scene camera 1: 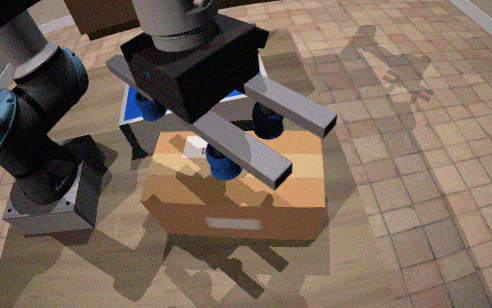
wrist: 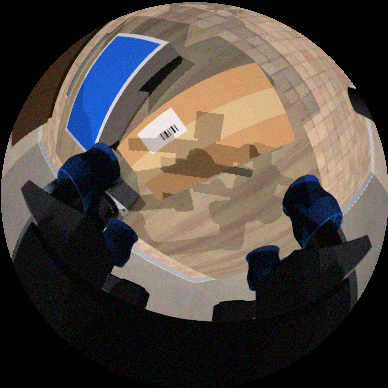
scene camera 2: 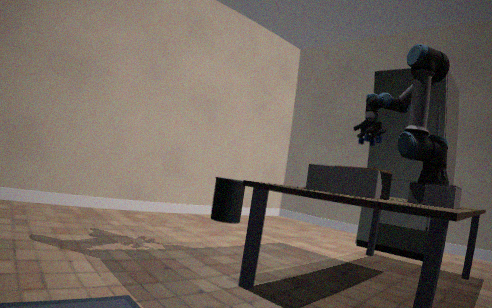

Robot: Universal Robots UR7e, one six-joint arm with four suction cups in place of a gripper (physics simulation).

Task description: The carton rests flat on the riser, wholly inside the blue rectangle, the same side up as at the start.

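Seen in the pictures: end effector, tool point: (wrist: 195,222) (scene camera 2: 369,143); arm's base, origin of the base link: (scene camera 1: 51,177) (wrist: 103,204) (scene camera 2: 433,185).
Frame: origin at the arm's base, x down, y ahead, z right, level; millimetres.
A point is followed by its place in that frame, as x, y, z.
The brown carton (scene camera 1: 300,192) {-54, 522, 214} (wrist: 235,95) {-54, 516, 128} lies flat on the table beside the riser, its taped top with the white barcode label (scene camera 1: 194,146) {-55, 369, 70} (wrist: 155,127) {-55, 390, 65} facing up. In scene camera 2 the riser hides it. The grey riser (scene camera 1: 175,129) {29, 317, -68} (scene camera 2: 345,181) {37, 355, -266} (wrist: 131,100) {36, 380, -64} stands next to the carton's long side, a gap between them. The blue rectangle (scene camera 1: 132,107) {-26, 227, -124} (wrist: 117,75) {-26, 435, -107} on the riser's top has a white border and bears no carton. My gripper (scene camera 1: 210,133) {-208, 412, 162} (scene camera 2: 370,137) {-208, 412, 162} (wrist: 197,220) {-208, 412, 162} is open, its blue cups in the air above the carton, touching nothing.
The arm's grey base (scene camera 1: 55,215) {14, 18, 100} stands on the wooden table (scene camera 1: 345,280) {94, 578, 347} (scene camera 2: 325,196) {104, 305, -549}, left of the carton in scene camera 1. A black bin (scene camera 2: 227,200) shows beyond the table's end. A tall dark cabinet (scene camera 2: 392,115) stands behind the arm.
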